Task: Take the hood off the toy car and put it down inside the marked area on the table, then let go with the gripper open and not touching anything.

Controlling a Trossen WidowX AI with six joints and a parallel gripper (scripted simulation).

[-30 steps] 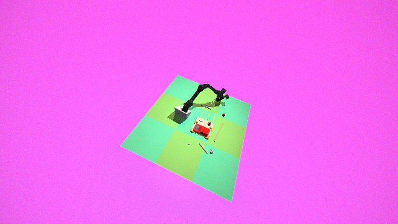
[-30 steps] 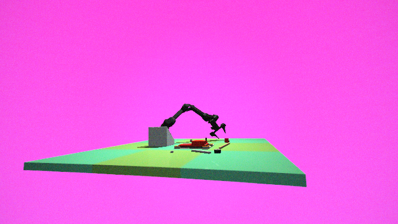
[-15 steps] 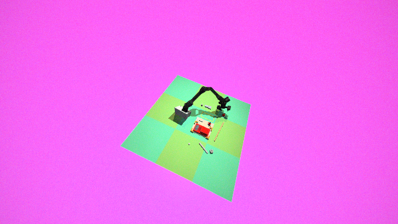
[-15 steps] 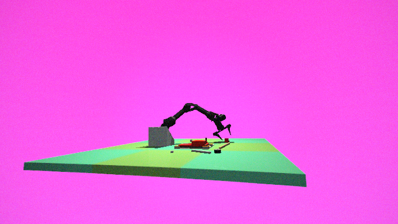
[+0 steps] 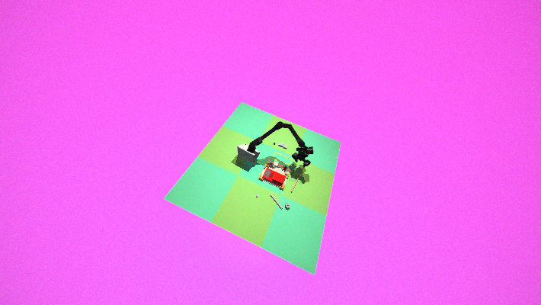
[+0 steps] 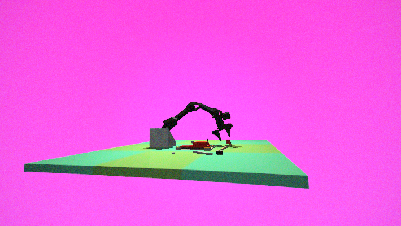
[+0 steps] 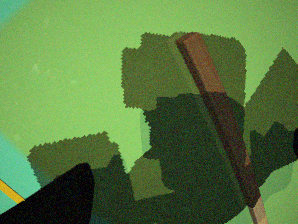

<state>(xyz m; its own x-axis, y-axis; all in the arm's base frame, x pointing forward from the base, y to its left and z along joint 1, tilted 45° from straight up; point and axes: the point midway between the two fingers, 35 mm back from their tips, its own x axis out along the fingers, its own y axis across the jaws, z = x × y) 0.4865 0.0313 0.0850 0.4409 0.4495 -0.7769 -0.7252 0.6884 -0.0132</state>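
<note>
Right now the red hood is 20 cm to the right of my gripper tip, 17 cm behind it and 1 cm below it. From my gripper tip the other things lie so: thin orange rod: 12 cm to the right, 5 cm below, 1 cm ahead; then wheel: 40 cm to the right, 4 cm below, 2 cm behind; then grey rod: 40 cm to the right, 12 cm behind, 5 cm below.
</note>
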